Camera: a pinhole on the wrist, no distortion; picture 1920 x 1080 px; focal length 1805.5 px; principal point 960.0 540.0 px. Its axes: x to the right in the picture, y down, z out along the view. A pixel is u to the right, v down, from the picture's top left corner.
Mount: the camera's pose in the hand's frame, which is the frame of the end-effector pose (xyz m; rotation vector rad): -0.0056 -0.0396 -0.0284 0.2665 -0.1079 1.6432
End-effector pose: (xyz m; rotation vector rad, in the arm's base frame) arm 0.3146 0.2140 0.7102 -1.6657 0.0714 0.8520
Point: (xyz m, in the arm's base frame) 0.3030 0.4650 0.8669
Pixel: 341 733
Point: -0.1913 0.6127 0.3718
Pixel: outside the picture
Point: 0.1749 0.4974 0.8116
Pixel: 1091 957
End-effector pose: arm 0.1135 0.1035 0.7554 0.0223 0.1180 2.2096
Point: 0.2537 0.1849 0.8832
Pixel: 344 941
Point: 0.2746 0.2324 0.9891
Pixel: 525 731
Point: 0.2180 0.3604 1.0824
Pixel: 614 155
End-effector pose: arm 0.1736 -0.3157 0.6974 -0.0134 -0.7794 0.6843
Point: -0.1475 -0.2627 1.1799
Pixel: 1819 64
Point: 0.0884 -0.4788 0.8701
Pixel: 804 892
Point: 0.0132 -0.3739 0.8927
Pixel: 1627 582
